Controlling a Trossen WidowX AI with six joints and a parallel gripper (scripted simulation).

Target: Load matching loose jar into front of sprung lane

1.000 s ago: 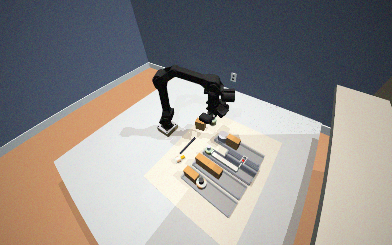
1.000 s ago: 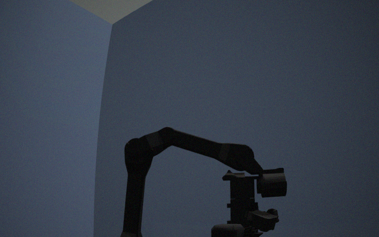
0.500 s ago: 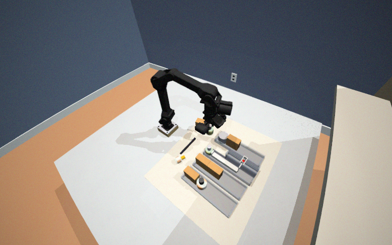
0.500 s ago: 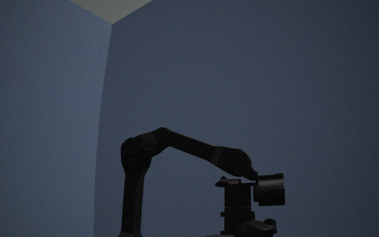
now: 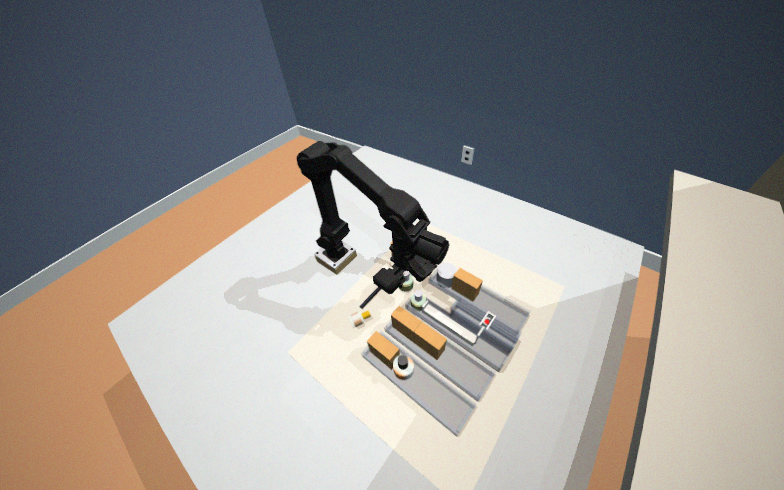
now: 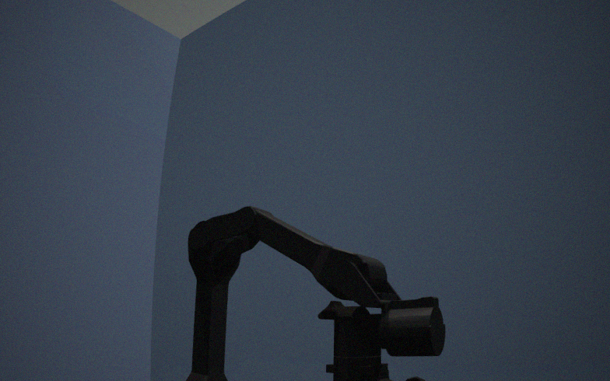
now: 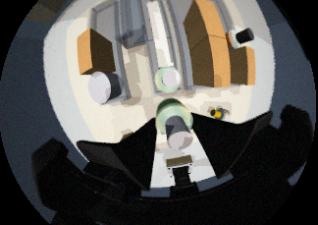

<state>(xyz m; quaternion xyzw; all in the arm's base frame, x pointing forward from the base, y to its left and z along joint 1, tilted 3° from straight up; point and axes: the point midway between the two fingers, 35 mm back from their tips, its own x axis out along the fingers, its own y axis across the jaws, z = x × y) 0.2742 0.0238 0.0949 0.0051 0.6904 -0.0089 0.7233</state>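
Now: the black stick 80 mm below my gripper tip, 80 mm behind it and 40 mm to the right of it. Round my gripper tip: sprung lane (200 mm ahead, 60 mm below, 20 mm to the left).
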